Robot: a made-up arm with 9 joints. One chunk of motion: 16 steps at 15 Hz.
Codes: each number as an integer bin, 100 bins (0 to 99) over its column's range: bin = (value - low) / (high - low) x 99, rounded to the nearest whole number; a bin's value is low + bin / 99 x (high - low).
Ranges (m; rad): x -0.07..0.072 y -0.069..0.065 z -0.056..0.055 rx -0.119..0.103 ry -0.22..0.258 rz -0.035..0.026
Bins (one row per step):
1: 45 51 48 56 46 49
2: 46 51 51 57 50 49
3: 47 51 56 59 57 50
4: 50 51 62 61 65 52
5: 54 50 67 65 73 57
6: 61 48 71 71 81 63
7: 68 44 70 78 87 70
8: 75 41 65 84 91 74
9: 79 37 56 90 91 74
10: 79 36 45 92 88 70
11: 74 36 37 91 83 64
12: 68 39 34 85 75 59
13: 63 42 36 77 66 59
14: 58 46 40 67 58 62
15: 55 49 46 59 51 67
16: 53 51 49 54 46 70
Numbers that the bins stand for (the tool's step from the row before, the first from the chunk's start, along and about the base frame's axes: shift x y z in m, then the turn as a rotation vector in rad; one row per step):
1: -0.00545 0.00003 -0.00218 0.00658 0.00210 -0.00481
2: -0.00402 0.00003 0.00118 0.00882 0.02141 -0.00481
3: -0.00259 0.00003 0.00679 0.01330 0.05521 -0.00419
4: 0.00172 0.00003 0.01352 0.01779 0.09384 -0.00296
5: 0.00745 -0.00132 0.01912 0.02676 0.13246 0.00012
6: 0.01749 -0.00403 0.02361 0.04021 0.17109 0.00382
7: 0.02754 -0.00944 0.02248 0.05591 0.20006 0.00813
8: 0.03758 -0.01351 0.01688 0.06936 0.21937 0.01060
9: 0.04331 -0.01892 0.00679 0.08282 0.21937 0.01060
10: 0.04331 -0.02027 -0.00555 0.08730 0.20489 0.00813
11: 0.03614 -0.02027 -0.01452 0.08506 0.18075 0.00443
12: 0.02754 -0.01621 -0.01788 0.07161 0.14212 0.00135
13: 0.02036 -0.01215 -0.01564 0.05367 0.09867 0.00135
14: 0.01319 -0.00674 -0.01115 0.03124 0.06004 0.00320
15: 0.00889 -0.00268 -0.00442 0.01330 0.02624 0.00628
16: 0.00602 0.00003 -0.00106 0.00209 0.00210 0.00813

